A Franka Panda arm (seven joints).
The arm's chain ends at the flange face. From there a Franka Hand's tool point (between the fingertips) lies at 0.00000 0.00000 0.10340 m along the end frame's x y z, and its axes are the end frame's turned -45 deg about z.
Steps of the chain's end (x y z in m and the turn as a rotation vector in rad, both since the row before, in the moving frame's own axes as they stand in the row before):
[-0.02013 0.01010 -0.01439 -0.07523 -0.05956 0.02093]
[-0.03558 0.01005 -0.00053 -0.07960 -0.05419 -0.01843]
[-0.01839 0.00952 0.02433 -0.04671 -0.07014 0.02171]
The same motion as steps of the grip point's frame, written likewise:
[-0.03123 -0.00605 -0.01487 -0.01108 -0.09531 0.02093]
[-0.04201 -0.01611 -0.00101 -0.01797 -0.09460 -0.01843]
[-0.02825 -0.00808 0.02396 0.01657 -0.08263 0.02171]

